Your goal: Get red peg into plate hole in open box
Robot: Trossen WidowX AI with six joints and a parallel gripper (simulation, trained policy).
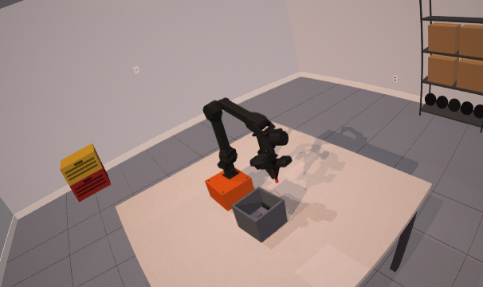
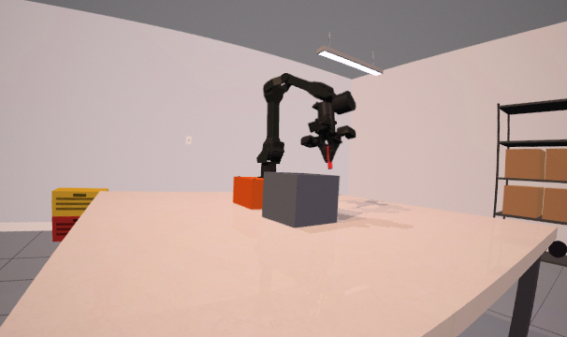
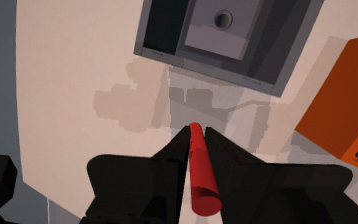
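My gripper tip is now 1 cm short of the plate, 12 cm to the left of it and 13 cm above it. Also, from my gripper tip: red peg (1 cm behind, 1 cm to the left, 2 cm above).
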